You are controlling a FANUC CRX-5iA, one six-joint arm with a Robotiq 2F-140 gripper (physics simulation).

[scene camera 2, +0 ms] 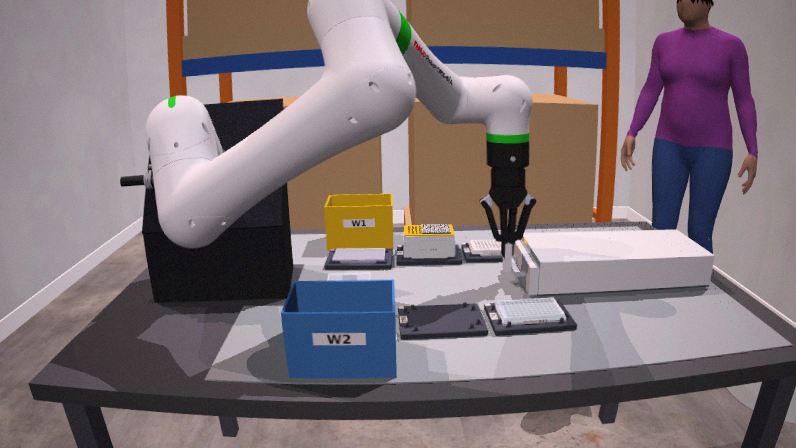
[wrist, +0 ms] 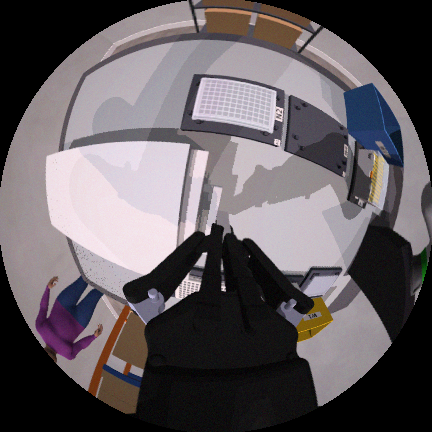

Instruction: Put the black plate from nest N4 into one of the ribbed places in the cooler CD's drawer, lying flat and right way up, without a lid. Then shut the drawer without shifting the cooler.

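Frame: origin at the arm's base, x right, y ahead, z up, level; centimetres.
Seen in the pictures: gripper, fingertip midpoint: (scene camera 2: 507,269) (wrist: 220,218).
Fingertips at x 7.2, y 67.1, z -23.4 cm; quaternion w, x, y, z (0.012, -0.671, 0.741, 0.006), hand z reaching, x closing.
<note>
A point is followed by its place in that frame.
The white cooler (scene camera 2: 623,267) @(x 20.0, y 90.5, z -20.1 cm) (wrist: 120,190) @(x 12.1, y 80.6, z -18.2 cm) lies at the right of the table in the scene view. Its drawer front (scene camera 2: 532,277) @(x 16.9, y 69.7, z -21.7 cm) (wrist: 199,182) @(x 13.0, y 70.0, z -19.5 cm) stands close to the body, with a narrow grey strip between them in the wrist view. The drawer's inside and the black plate do not show. Nest N4 (scene camera 2: 442,321) @(x 26.2, y 48.3, z -25.3 cm) (wrist: 317,134) @(x 24.3, y 50.2, z -25.3 cm) is a dark base with no plate on it. My gripper (scene camera 2: 507,260) @(x 7.2, y 67.1, z -23.4 cm) (wrist: 220,218) @(x 7.2, y 67.1, z -23.4 cm) is shut and empty, pointing down, with its fingertips beside the handle (wrist: 215,200) @(x 10.4, y 68.0, z -22.0 cm) on the drawer front. I cannot tell whether they touch it.
Nest N2 (scene camera 2: 568,325) @(x 33.0, y 71.8, z -25.5 cm) (wrist: 187,124) @(x 21.9, y 73.3, z -25.4 cm) holds a clear plate (scene camera 2: 530,311) @(x 28.2, y 65.4, z -24.0 cm) (wrist: 235,104) @(x 25.3, y 66.1, z -24.0 cm). The blue bin W2 (scene camera 2: 339,356) @(x 41.9, y 28.5, z -22.3 cm) (wrist: 372,120) @(x 31.9, y 38.6, z -17.6 cm) stands at the front, the yellow bin W1 (scene camera 2: 359,236) @(x -21.5, y 35.6, z -22.8 cm) (wrist: 320,320) @(x -21.7, y 33.0, z -16.1 cm) at the back. A yellow-topped box (scene camera 2: 428,244) @(x -8.8, y 51.8, z -21.7 cm) and a white plate (scene camera 2: 483,247) @(x -10.4, y 66.4, z -24.0 cm) sit in back nests.
</note>
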